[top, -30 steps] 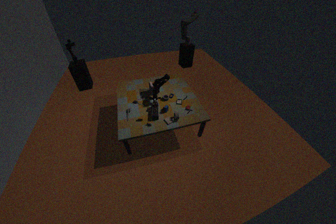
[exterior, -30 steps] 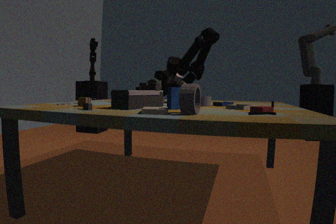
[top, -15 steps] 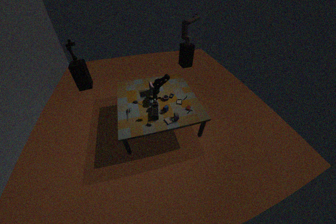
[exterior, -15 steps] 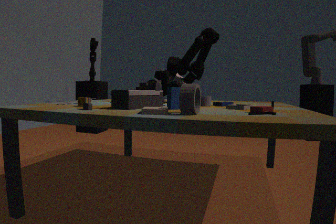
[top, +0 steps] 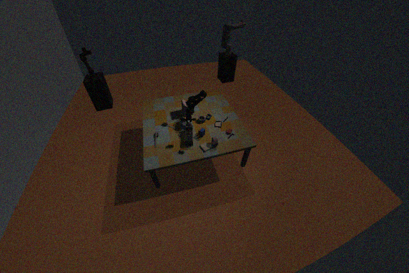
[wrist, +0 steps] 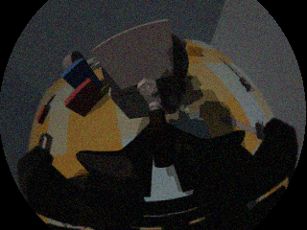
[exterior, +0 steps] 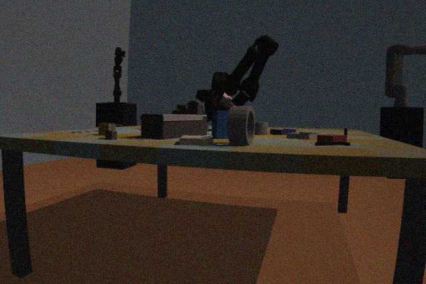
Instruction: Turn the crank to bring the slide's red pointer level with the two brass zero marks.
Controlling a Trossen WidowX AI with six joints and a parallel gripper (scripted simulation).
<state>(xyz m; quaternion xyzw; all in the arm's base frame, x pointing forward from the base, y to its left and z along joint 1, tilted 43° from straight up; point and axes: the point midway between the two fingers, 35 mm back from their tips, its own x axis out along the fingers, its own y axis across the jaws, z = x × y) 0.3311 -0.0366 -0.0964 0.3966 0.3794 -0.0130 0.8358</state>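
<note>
Now: gripper tip 3 cm below the dark crank handle, 2 cm past it and 1 cm to the right of it. The rest, counted from my gripper tip: blue block 17 cm ahead, 12 cm to the left, 1 cm above; then red pointer 11 cm ahead, 5 cm above, 3 cm to the right; then yellow block 28 cm to the right, 21 cm ahead, 2 cm below.
</note>
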